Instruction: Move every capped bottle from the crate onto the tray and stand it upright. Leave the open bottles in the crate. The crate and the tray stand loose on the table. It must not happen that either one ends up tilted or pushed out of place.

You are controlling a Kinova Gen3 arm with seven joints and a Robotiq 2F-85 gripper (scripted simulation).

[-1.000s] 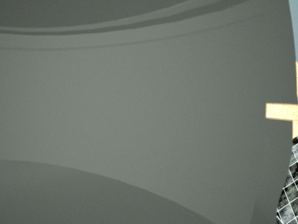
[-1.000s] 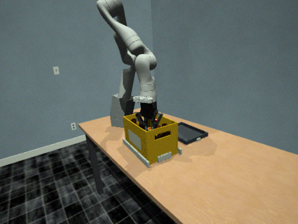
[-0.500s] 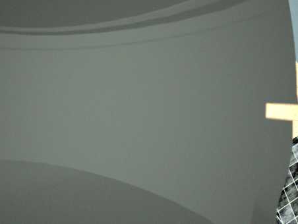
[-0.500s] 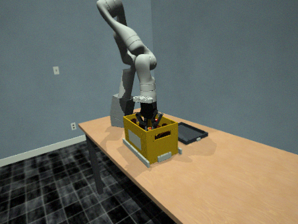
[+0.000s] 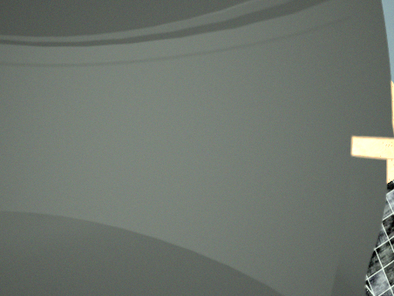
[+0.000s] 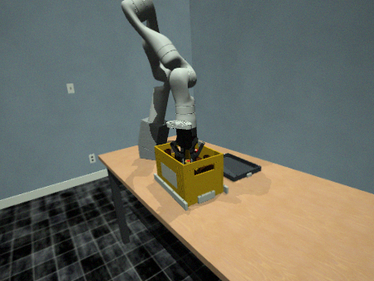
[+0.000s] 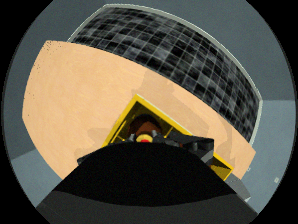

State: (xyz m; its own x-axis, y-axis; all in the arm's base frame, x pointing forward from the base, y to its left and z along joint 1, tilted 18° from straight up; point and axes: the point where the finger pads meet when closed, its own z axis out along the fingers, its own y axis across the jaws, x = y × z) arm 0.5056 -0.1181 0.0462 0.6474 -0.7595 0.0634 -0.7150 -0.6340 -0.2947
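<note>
My hand is 9 cm past the yellow crate, 8 cm above it and 5 cm to the right of it. Round my hand: dark tray (33 cm to the left, 15 cm below, 10 cm behind).
</note>
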